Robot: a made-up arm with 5 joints. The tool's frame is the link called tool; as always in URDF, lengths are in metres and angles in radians.
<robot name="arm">
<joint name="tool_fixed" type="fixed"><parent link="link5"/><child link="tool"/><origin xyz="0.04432 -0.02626 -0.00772" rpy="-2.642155 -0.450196 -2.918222"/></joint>
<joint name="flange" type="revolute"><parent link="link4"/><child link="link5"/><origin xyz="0.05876 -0.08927 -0.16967" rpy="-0.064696 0.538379 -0.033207"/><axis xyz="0 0 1"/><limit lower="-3.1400" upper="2.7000" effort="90" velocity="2.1"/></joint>
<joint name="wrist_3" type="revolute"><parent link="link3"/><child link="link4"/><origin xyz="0.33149 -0.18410 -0.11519" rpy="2.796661 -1.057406 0.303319"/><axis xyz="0 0 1"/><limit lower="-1.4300" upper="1.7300" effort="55" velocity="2.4"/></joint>
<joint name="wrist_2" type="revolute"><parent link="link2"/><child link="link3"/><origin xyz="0.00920 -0.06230 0.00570" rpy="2.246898 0.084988 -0.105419"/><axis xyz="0 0 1"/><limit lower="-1.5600" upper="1.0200" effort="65" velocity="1.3"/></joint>
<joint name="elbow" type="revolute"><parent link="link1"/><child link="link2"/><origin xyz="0.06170 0.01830 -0.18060" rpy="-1.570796 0.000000 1.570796"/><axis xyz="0 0 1"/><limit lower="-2.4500" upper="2.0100" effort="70" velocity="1"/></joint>
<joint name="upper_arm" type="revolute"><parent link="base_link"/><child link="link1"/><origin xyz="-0.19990 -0.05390 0.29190" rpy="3.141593 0.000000 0.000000"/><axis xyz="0 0 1"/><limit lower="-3.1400" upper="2.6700" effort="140" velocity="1.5"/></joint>
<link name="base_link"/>
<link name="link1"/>
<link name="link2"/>
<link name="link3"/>
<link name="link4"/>
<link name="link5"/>
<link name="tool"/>
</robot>
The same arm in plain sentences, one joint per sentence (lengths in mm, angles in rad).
The arm has five revolute joints in a row. What follows holds with every joint at zero, and every direction is one of the base frame's. The first joint is mounted 199.9 mm along -x and 53.9 mm along -y and 291.9 mm along +z from the base frame's origin and rotates about -z, from -3.14 to 2.67 rad. The second joint is mounted 61.7 mm along +x and 18.3 mm along -y and 180.6 mm along +z from the first joint and rotates about -x, from -2.45 to 2.01 rad. The third joint is mounted 5.7 mm along -x and 9.2 mm along -y and 62.3 mm along -z from the second joint and rotates about the direction (0.623499, 0.1349, -0.770098), from -1.56 to 1.02 rad. The fourth joint is mounted 99.4 mm along +x and 344 mm along -y and 169.8 mm along +z from the third joint and rotates about the direction (-0.152704, -0.937627, 0.312309), from -1.43 to 1.73 rad. The fifth joint is mounted 24.2 mm along -x and 136.7 mm along +y and 144.7 mm along -z from the fourth joint and rotates about the direction (0.151399, -0.980396, -0.1261), from -3.14 to 2.7 rad. The tool frame, which is the frame that the pose is given for, is mounted 4 mm along -x and 13.7 mm along +y and 50.1 mm along -z from the fifth joint; its axes are the base frame's turned by roll 1.4819, pitch -0.6628 and yaw -2.2732 rad (as in URDF: about the fixed x, then y, then z).
